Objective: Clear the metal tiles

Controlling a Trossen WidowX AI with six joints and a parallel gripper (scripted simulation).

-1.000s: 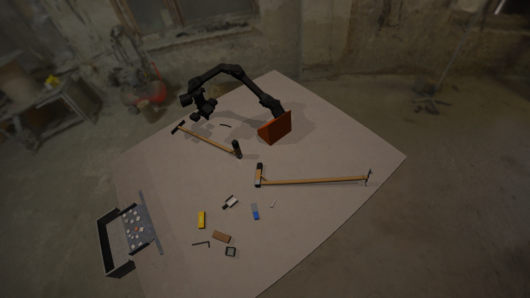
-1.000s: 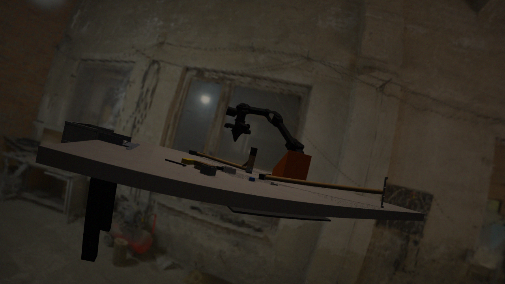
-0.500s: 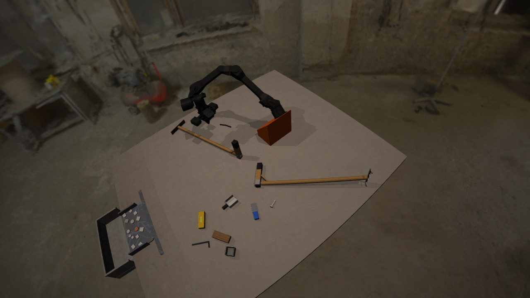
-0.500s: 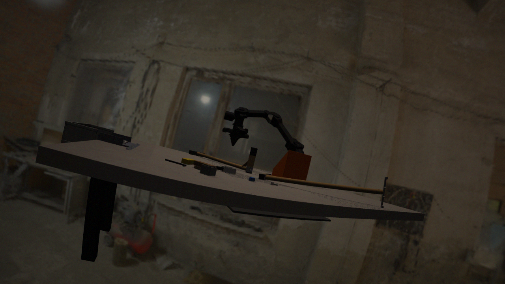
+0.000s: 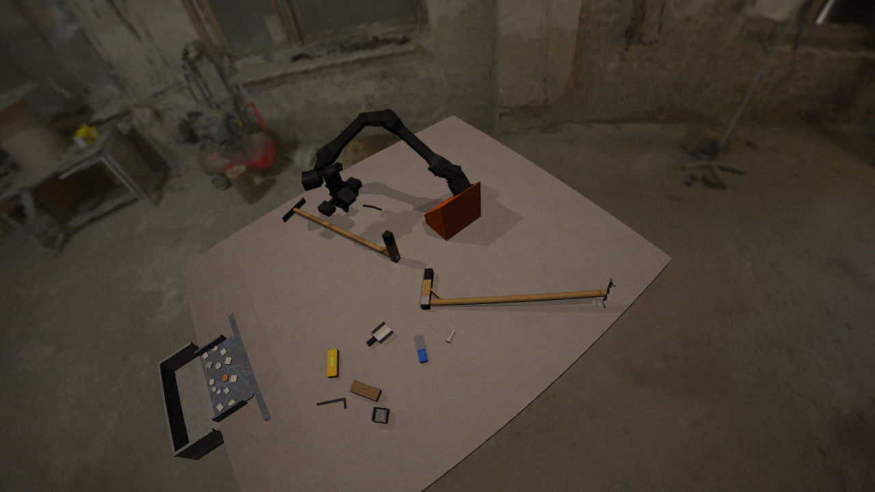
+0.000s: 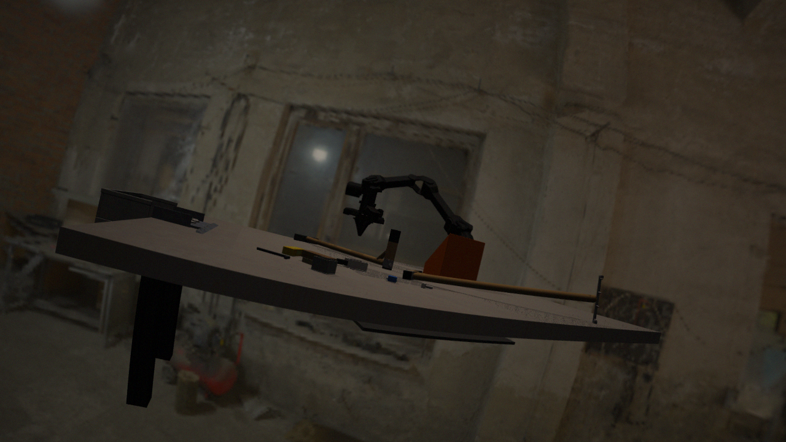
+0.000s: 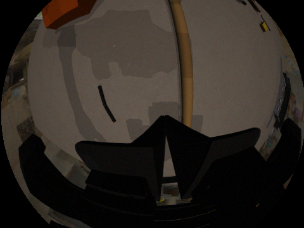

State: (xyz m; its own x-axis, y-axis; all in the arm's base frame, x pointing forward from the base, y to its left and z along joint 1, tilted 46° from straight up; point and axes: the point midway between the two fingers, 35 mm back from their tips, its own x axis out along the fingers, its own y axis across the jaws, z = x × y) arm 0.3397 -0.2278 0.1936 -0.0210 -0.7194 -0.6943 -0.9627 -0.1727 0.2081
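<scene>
My gripper tip is 60 mm short of the wooden-shafted scraper, 30 mm above it and 10 mm to the left of it. From my gripper tip the other things lie so: wooden block: 580 mm to the left, 330 mm ahead, 80 mm below; then yellow block: 450 mm to the left, 350 mm ahead, 80 mm below; then blue piece: 590 mm to the left, 120 mm ahead, 90 mm below.
</scene>
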